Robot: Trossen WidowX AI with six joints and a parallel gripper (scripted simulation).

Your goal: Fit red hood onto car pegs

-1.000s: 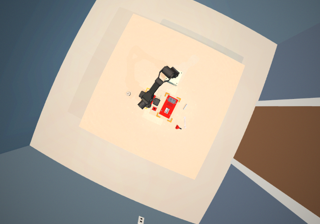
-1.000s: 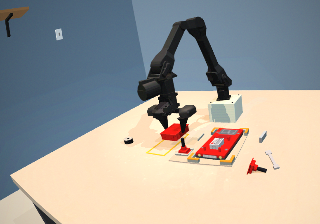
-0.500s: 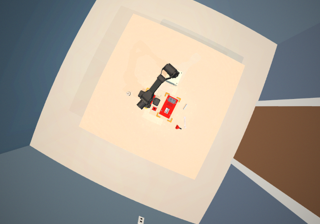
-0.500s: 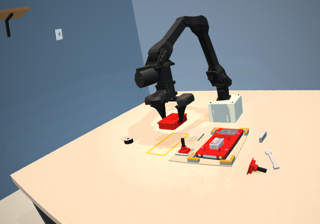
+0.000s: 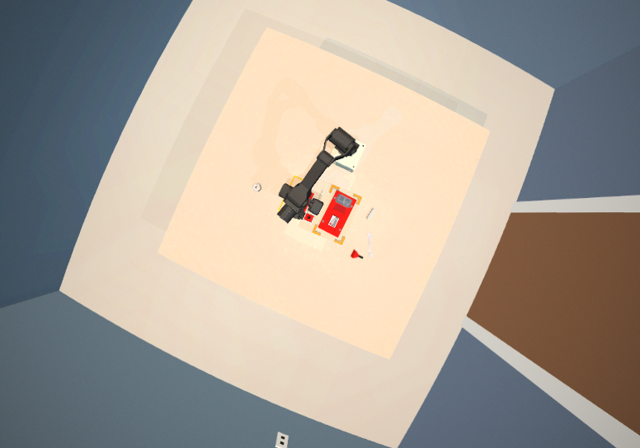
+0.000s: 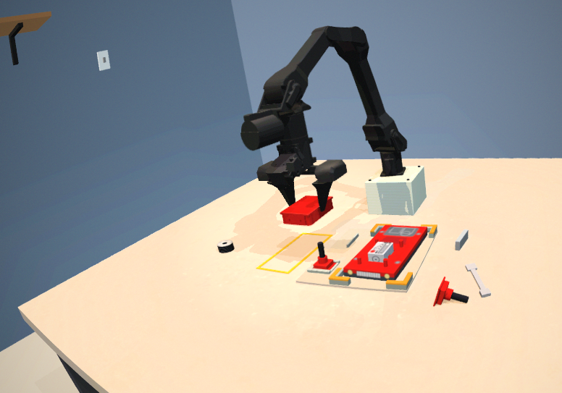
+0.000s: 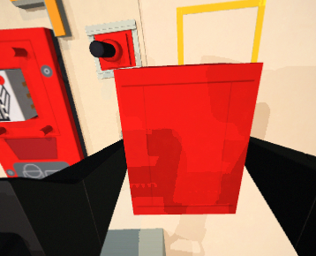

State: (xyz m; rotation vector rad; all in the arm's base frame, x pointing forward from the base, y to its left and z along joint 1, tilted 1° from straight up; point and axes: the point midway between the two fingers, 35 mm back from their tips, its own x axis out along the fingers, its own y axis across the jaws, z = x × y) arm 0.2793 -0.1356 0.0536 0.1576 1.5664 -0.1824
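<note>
The grey engine block is 6 cm ahead of my gripper tip, 17 cm to the left of it and 8 cm below it. From my gripper tip the other things lie so: black post: 7 cm ahead, 5 cm to the left, 7 cm below; then black roller: 1 cm behind, 23 cm to the right, 9 cm below; then red hood: right at my gripper tip.
</note>
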